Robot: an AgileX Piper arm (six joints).
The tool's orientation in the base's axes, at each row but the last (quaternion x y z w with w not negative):
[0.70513 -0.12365 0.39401 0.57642]
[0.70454 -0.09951 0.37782 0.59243]
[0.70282 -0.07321 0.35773 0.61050]
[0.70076 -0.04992 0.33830 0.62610]
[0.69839 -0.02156 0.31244 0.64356]
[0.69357 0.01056 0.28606 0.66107]
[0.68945 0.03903 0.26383 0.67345]
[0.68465 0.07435 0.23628 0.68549]
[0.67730 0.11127 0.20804 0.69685]
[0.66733 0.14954 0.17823 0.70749]
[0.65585 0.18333 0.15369 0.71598]
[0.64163 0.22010 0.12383 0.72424]
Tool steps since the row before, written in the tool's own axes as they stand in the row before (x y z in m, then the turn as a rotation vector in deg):
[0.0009 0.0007 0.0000 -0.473 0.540 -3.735]
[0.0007 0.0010 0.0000 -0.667 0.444 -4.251]
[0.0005 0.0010 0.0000 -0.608 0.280 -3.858]
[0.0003 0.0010 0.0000 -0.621 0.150 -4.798]
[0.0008 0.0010 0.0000 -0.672 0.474 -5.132]
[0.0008 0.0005 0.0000 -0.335 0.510 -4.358]
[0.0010 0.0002 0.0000 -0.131 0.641 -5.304]
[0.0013 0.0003 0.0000 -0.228 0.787 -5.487]
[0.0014 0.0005 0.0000 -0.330 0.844 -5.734]
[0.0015 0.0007 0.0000 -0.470 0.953 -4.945]
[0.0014 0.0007 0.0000 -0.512 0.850 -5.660]
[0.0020 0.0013 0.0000 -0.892 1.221 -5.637]
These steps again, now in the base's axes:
[0.0002 0.0000 0.0011 -2.194 3.103 0.149]
[-0.0001 -0.0001 0.0012 -2.486 3.540 -0.043]
[-0.0002 -0.0001 0.0011 -2.192 3.242 -0.140]
[-0.0003 -0.0001 0.0010 -2.525 4.121 -0.269]
[0.0002 0.0001 0.0013 -2.842 4.351 -0.013]
[0.0005 0.0003 0.0008 -2.256 3.774 0.178]
[0.0008 0.0004 0.0005 -2.514 4.705 0.322]
[0.0011 0.0005 0.0006 -2.709 4.822 0.434]
[0.0012 0.0006 0.0007 -2.916 4.998 0.463]
[0.0013 0.0007 0.0007 -2.692 4.237 0.619]
[0.0013 0.0007 0.0006 -3.063 4.839 0.467]
[0.0019 0.0011 0.0010 -3.345 4.698 0.895]

